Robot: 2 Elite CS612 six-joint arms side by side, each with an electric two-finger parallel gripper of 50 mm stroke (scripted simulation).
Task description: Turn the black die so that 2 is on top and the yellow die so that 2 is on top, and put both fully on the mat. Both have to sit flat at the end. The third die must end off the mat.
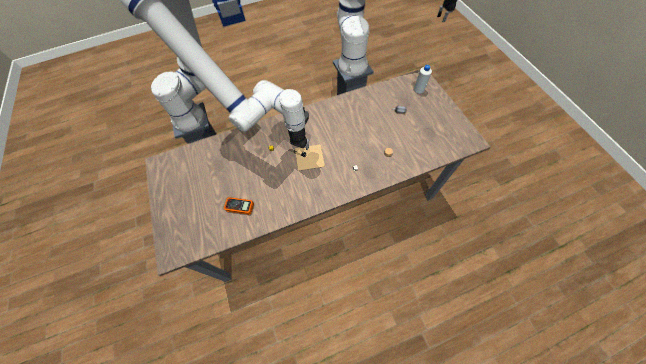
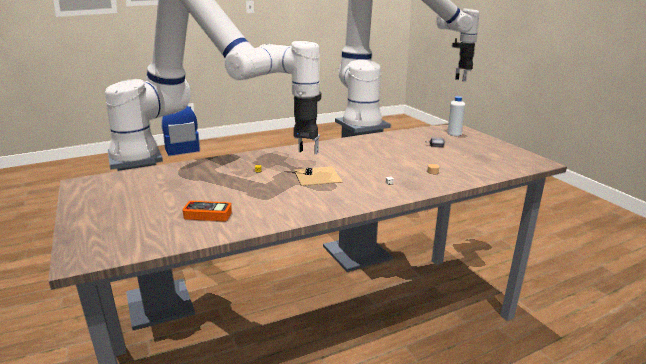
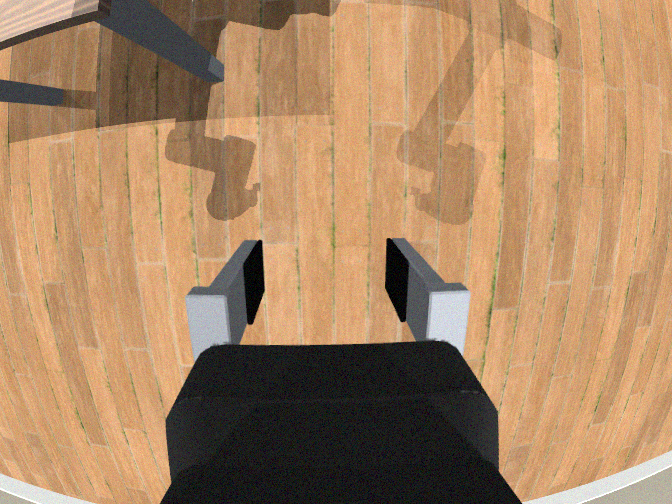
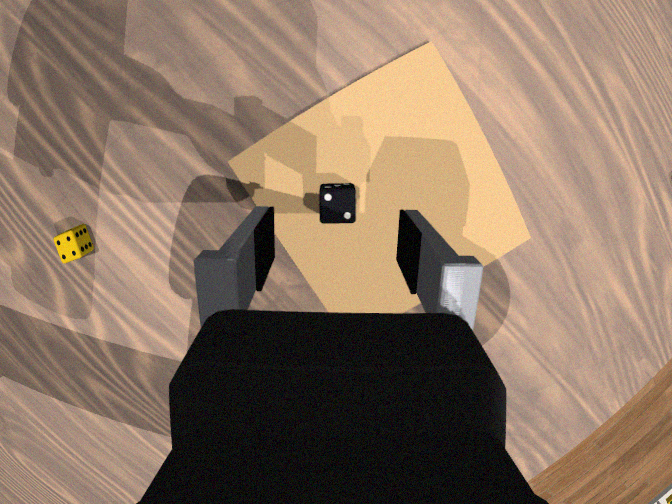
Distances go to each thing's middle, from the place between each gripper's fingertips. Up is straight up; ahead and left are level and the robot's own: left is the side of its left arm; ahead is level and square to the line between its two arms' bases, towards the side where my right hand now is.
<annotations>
Now: the yellow die (image 4: 74, 243) 150 mm to the right of my right hand (image 2: 308, 152), 110 mm behind it and 90 mm below it. Also, from my right hand: black die (image 4: 337, 201) (90 mm below); then tan mat (image 4: 404, 135) (100 mm below, 20 mm to the left, 20 mm ahead).
The tan mat lies 111 cm to the right of my left hand, 53 cm ahead of it and 17 cm below it. Also, from my left hand: black die (113 cm to the right, 51 cm ahead, 16 cm below); yellow die (128 cm to the right, 40 cm ahead, 17 cm below).
</annotations>
